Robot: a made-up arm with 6 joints.
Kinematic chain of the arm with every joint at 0, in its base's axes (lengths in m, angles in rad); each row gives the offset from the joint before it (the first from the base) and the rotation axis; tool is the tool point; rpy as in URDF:
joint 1: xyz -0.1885 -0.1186 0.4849 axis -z
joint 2: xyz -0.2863 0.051 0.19 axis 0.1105 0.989 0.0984
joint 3: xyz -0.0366 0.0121 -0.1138 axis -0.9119 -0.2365 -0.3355
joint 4: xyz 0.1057 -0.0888 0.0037 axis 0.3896 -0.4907 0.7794
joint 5: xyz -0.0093 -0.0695 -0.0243 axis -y
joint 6: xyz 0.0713 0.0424 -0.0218 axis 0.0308 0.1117 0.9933
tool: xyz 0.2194 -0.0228 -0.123 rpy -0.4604 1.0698 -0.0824
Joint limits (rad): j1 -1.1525..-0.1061 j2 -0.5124..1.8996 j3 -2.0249..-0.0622 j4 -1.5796..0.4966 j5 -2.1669..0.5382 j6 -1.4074..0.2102
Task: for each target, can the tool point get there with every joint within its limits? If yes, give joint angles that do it. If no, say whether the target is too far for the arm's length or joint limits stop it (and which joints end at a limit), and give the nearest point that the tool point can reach.
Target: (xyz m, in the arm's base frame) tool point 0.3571 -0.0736 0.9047
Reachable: no: joint limits stop it (at a limit: joint 1, joint 2, joint 3, joint 5) | nearest point 0.0492 -0.1663 0.7144 | short by 0.374 m
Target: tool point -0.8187 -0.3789 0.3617
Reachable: yes | joints -0.9660 1.0425 -1.4543 -0.2396 -0.0857 -0.4013
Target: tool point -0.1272 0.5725 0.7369
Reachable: no: joint limits stop it (at a limit: joint 1, joint 2, joint 3) | nearest point -0.2521 0.3040 0.6449 | short by 0.310 m
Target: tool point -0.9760 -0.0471 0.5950
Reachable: yes | joints -0.3580 1.4458 -1.2339 0.1200 -0.7520 -0.5103
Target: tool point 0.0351 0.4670 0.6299
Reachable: no: joint limits stop it (at a limit: joint 1, joint 2) | nearest point -0.1584 0.2551 0.5893 | short by 0.290 m
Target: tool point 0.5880 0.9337 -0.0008
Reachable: no: too far | nearest point -0.1431 0.2110 0.4086 | short by 1.106 m
